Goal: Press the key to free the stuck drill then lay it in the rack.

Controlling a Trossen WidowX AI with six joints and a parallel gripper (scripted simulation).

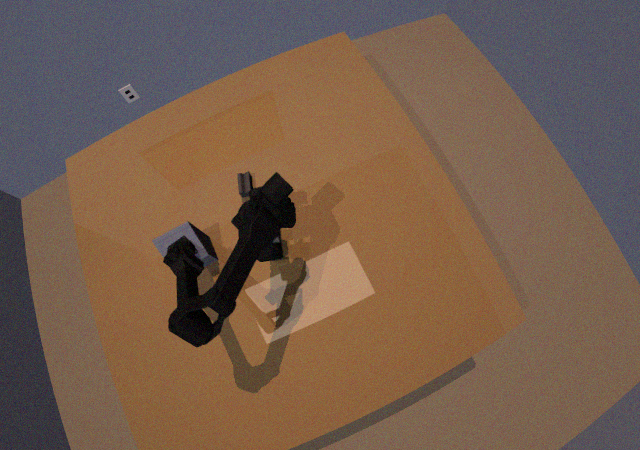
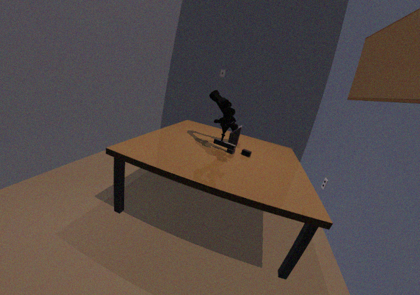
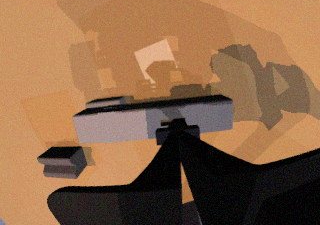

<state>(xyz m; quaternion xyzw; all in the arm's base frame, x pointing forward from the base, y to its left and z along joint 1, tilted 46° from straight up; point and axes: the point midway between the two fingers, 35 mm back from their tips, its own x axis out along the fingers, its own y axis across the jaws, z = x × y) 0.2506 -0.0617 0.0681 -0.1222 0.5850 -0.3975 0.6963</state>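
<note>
The drill lies 10 mm ahead of my gripper tip, 50 mm to the left of it and 80 mm below it. Round my gripper tip: dark block 210 mm to the left, 110 mm below; then grey block 30 mm to the left, 90 mm below.
</note>
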